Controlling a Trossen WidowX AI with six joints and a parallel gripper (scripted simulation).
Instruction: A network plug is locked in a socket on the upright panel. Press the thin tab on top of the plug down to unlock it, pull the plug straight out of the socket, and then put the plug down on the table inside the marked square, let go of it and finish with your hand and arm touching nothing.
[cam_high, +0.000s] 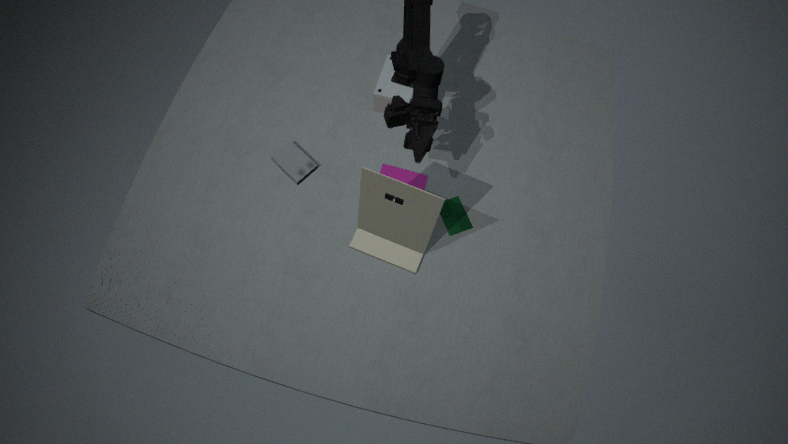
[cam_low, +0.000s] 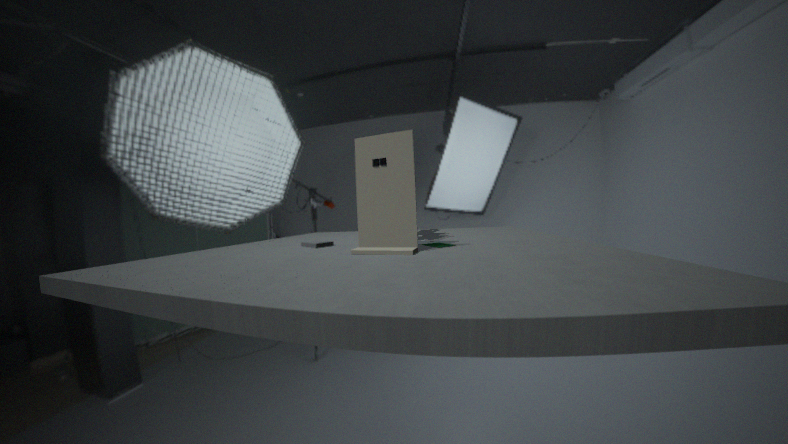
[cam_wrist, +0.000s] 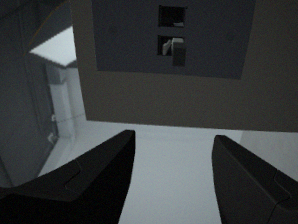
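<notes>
Now: gripper tip 90 mm short of the network plug and 10 mm to the left of it. From my gripper tip the other things lie so: marked square: 240 mm below, 120 mm to the left, 20 mm behind; then upright panel: 110 mm ahead, 100 mm below, 10 mm to the right; then magenta square: 240 mm below, 30 mm to the right, 30 mm behind.
</notes>
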